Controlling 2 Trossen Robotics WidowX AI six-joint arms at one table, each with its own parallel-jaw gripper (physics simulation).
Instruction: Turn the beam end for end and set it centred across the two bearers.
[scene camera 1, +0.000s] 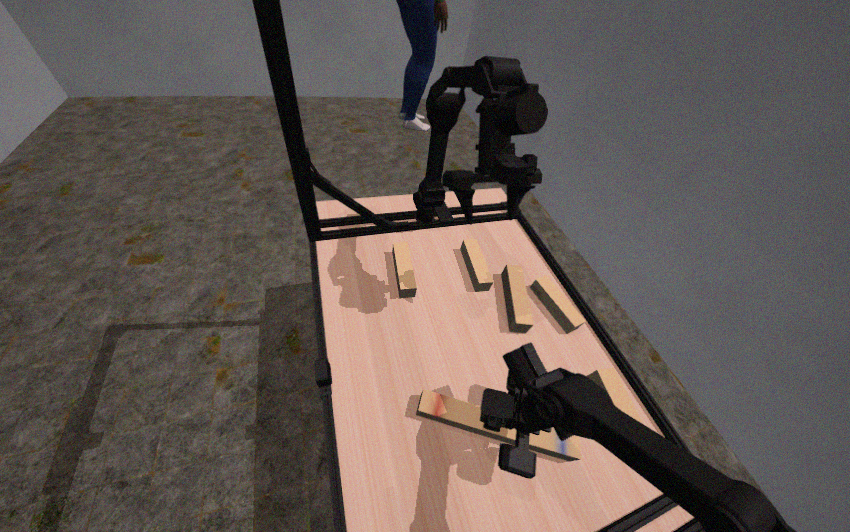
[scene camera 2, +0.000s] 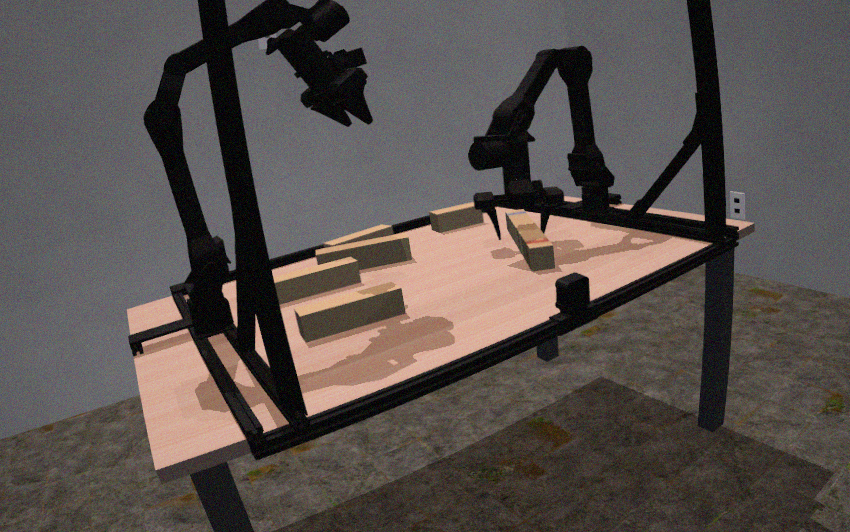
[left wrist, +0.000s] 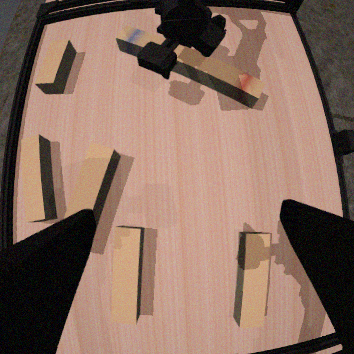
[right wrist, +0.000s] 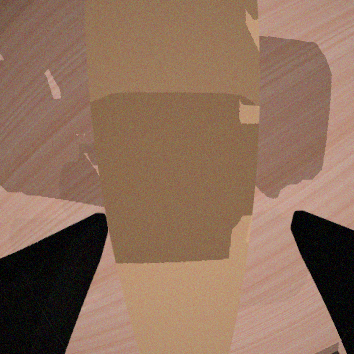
My left gripper (scene camera 2: 359, 124) is open, with nothing in its grasp. My right gripper (scene camera 1: 504, 423) is open and holds nothing. Also in view: a beam (scene camera 1: 437, 407).
The beam is seen too in scene camera 2 (scene camera 2: 537, 250) and in the right wrist view (right wrist: 174, 99). My left gripper shows as well in scene camera 1 (scene camera 1: 490, 222) and in the left wrist view (left wrist: 188, 214). My right gripper is seen too in scene camera 2 (scene camera 2: 521, 237), in the left wrist view (left wrist: 176, 63) and in the right wrist view (right wrist: 201, 222).
